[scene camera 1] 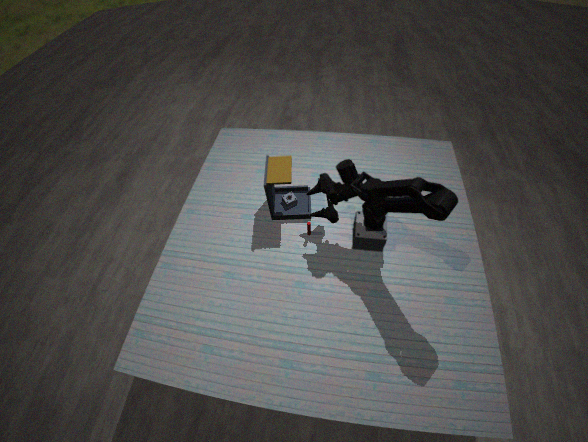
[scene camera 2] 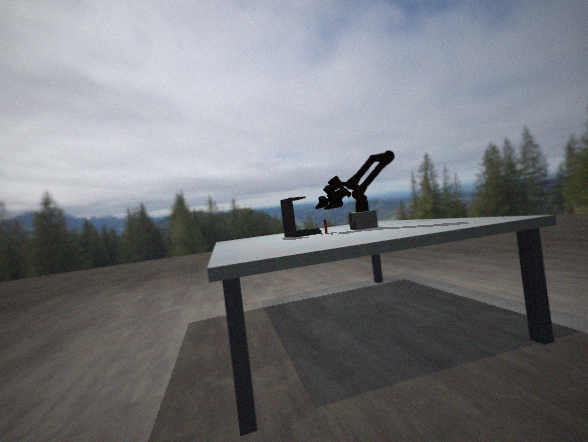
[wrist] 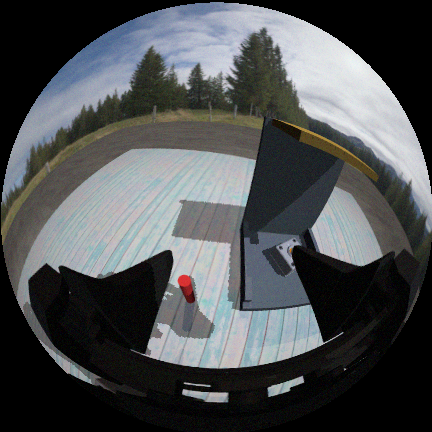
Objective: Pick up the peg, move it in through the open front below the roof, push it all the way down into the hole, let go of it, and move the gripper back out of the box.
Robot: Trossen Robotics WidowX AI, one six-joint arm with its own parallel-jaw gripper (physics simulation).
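Frame: origin at the arm's base, x right, y ahead, z up, level; millimetres.
Seen in the pictures: gripper, fingertip midpoint: [scene camera 1: 308,204] [scene camera 2: 319,208] [wrist: 234,255]; arm's base at its link origin: [scene camera 1: 373,223] [scene camera 2: 362,211].
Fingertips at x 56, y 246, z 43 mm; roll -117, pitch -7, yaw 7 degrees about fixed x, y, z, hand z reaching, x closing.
Observation:
Offsets run from my fingertips to a thing's middle. "pt": to the spot under its first point.
The red peg @[dx -42, dy -1, dz -102 mm] [scene camera 1: 309,228] [scene camera 2: 326,226] [wrist: 186,289] stands upright on the table, outside the box and near its corner. The box @[dx +110, dy +78, dz -30 mm] [scene camera 1: 302,209] [scene camera 2: 288,218] [wrist: 295,185] has a dark floor, a tall back wall and a yellow roof @[pt dx +106, dy +108, dz +82 mm] [scene camera 1: 279,169] [scene camera 2: 299,198] [wrist: 330,143]. A light grey block @[dx +119, dy +86, dz -117 mm] [scene camera 1: 285,204] [wrist: 285,258] with the hole sits turned on the box floor; the right finger partly covers it in the wrist view. My gripper [scene camera 1: 310,205] [wrist: 234,255] is open and empty, raised above the table. In the wrist view the peg shows between the fingers, nearer the left one.
The arm's grey base [scene camera 1: 369,239] [scene camera 2: 363,220] stands on the table [scene camera 1: 225,325] [scene camera 2: 380,246] [wrist: 125,190], across from the box's back wall. Low rims edge parts of the box floor. Shadows of the arm and box fall on the table, one around the peg.

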